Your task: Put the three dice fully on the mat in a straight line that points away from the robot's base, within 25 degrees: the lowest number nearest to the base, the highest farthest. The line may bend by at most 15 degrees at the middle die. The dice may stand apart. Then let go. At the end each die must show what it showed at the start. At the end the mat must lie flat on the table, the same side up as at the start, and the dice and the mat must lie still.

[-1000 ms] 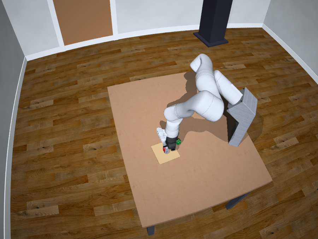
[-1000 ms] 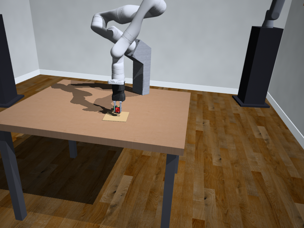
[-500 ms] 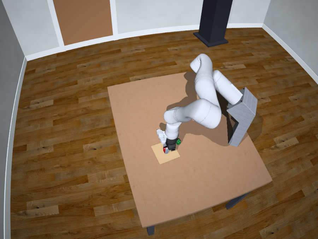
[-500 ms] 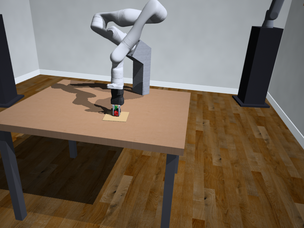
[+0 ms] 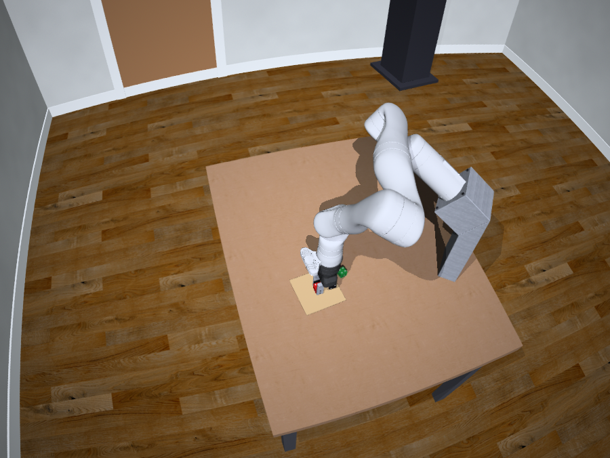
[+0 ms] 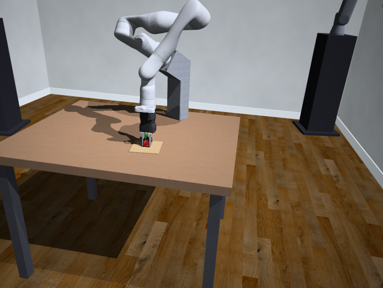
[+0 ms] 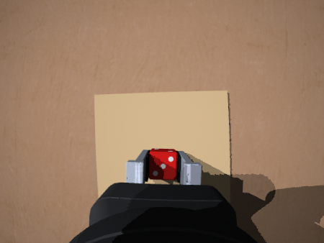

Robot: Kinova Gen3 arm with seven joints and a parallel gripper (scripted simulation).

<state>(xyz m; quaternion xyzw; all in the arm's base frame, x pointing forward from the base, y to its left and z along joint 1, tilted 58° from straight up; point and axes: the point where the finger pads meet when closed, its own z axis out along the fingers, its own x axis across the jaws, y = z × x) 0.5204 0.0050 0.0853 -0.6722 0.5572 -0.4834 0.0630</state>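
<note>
Right now the red die is 10 mm below my hand. Round my hand: green die: 100 mm behind, 20 mm to the right, 20 mm below; tan mat: 30 mm below; black die: 50 mm behind, 10 mm to the left, 10 mm below.
</note>
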